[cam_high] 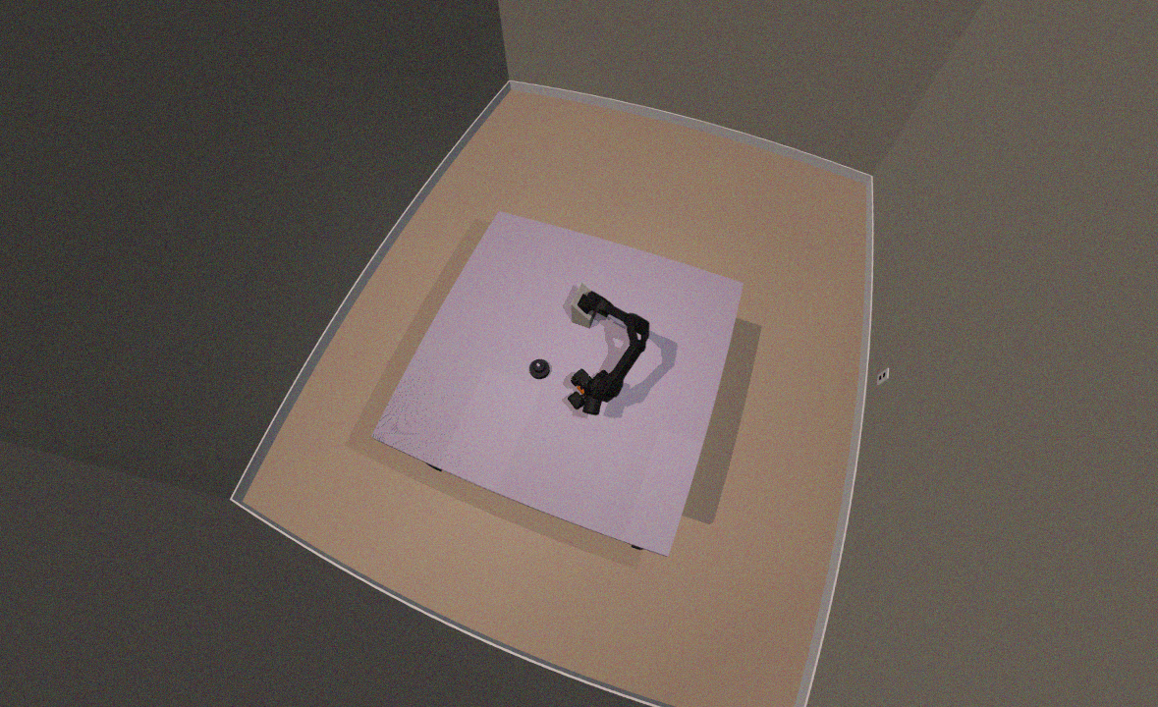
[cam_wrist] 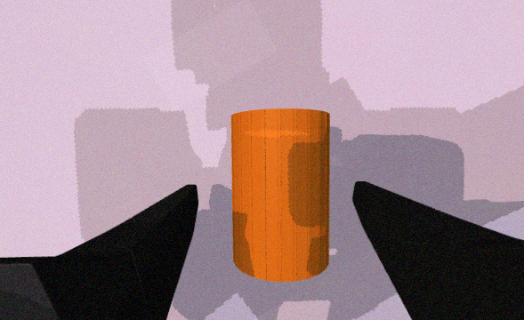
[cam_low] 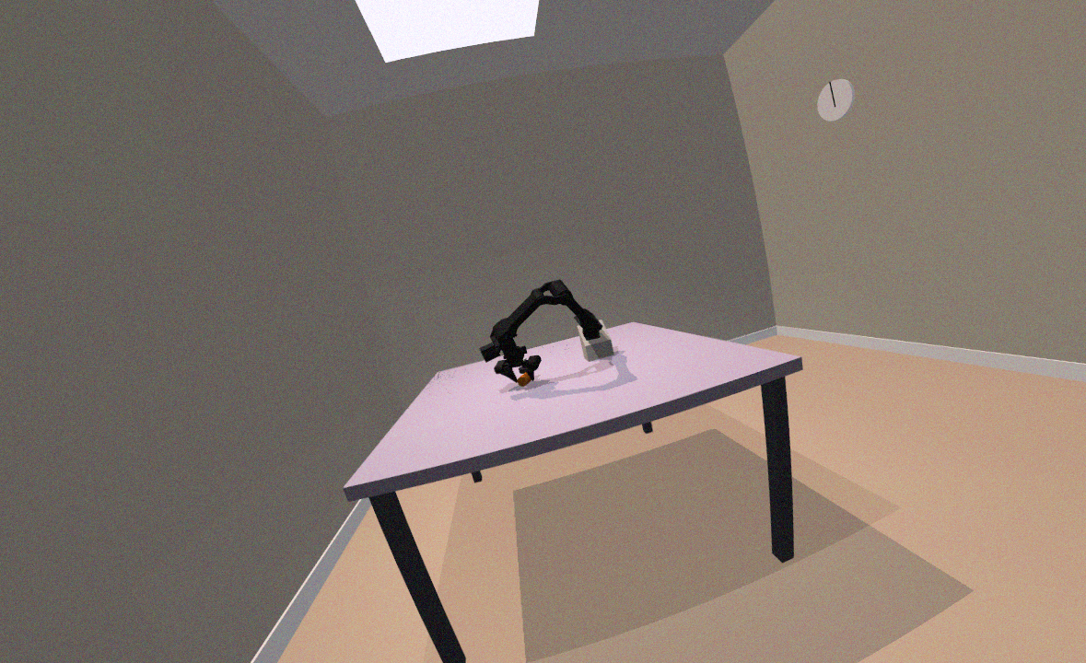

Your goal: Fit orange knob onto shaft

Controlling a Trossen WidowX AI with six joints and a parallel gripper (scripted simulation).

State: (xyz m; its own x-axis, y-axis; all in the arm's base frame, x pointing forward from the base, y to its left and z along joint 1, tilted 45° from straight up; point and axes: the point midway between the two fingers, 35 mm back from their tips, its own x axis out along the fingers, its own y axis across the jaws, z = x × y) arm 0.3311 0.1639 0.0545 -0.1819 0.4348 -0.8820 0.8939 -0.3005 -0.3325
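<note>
My gripper tip is 1 cm to the right of the orange knob and 1 cm below it. From my gripper tip the other things lie so: dark round pedestal (2 cm behind, 22 cm to the right, 2 cm above).
</note>
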